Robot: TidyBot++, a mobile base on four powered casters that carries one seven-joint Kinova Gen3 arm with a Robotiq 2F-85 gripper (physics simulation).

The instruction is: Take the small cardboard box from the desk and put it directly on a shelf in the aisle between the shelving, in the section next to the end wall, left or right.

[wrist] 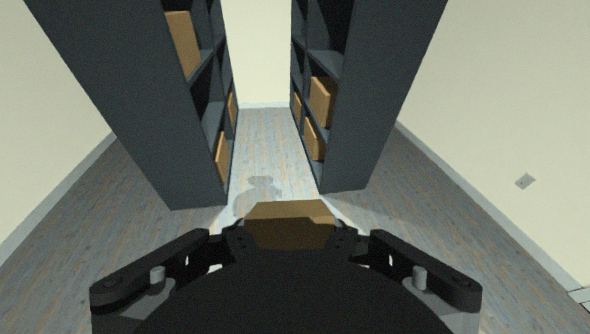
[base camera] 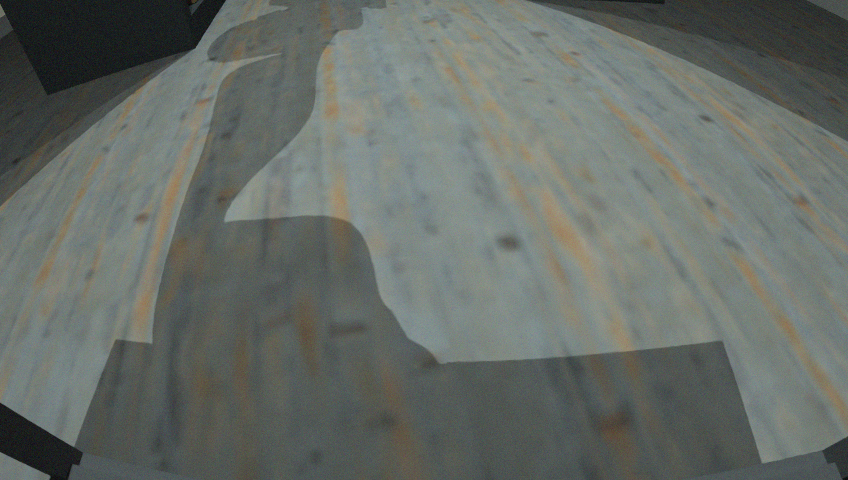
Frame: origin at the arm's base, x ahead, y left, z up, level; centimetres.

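Seen in the pictures: gripper, fingertip midpoint: (wrist: 290, 223).
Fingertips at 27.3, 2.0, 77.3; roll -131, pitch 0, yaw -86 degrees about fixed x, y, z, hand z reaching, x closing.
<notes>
Offsets run from my fingertips to a thing's middle, as dx, dy, dz. Level surfaces: height alone.
The small cardboard box @(-2.8, -0.3, -1.1) (wrist: 289, 227) is between the fingers at the lower middle of the wrist view. My gripper (wrist: 290, 223) is shut on it and holds it up in front of the aisle. Dark grey shelving stands on both sides of the aisle: a left unit (wrist: 115, 95) and a right unit (wrist: 382, 95). The aisle runs back to the pale end wall (wrist: 256, 50). The sections next to the end wall are small and partly hidden by the nearer ones. The gripper and the box do not show in the base camera view, where their shadow falls on the floor.
Several cardboard boxes stand on the shelves, among them a left upper one @(+104.7, +79.6, -4.4) (wrist: 184, 42), a left lower one @(+116.1, +82.2, -95.8) (wrist: 222, 157) and a right one @(+151.7, -27.1, -50.1) (wrist: 321, 101). Dark shelving (base camera: 113, 41) shows at the upper left of the base camera view. The wood floor @(dz -116.9) (base camera: 535, 178) (wrist: 262, 145) runs into the aisle.
</notes>
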